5 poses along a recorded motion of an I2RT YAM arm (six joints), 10 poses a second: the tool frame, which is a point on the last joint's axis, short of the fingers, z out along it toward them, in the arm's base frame.
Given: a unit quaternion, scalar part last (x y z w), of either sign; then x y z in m.
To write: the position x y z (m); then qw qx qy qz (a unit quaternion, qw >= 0). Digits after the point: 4 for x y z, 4 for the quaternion.
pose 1, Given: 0.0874 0.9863 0.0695 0.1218 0.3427 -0.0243 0.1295
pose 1, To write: 0.3427 -0.0243 0.1295 0.1218 0.0874 0.9863 0.0695
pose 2, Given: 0.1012 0.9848 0.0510 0.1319 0.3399 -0.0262 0.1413
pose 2, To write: 0.3399 -0.0262 0.1413 0.1319 0.1012 0.9848 0.0510
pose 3, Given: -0.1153 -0.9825 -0.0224 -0.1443 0.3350 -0.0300 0.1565
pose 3, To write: 0.3350 -0.0300 0.1565 0.1443 0.1153 0.9825 0.0224
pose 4, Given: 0.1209 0.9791 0.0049 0.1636 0.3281 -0.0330 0.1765
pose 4, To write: 0.3281 -0.0330 0.1765 0.1636 0.1209 0.9791 0.0049
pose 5, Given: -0.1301 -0.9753 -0.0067 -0.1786 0.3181 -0.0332 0.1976
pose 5, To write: 0.3181 -0.0332 0.1976 0.1786 0.1301 0.9753 0.0067
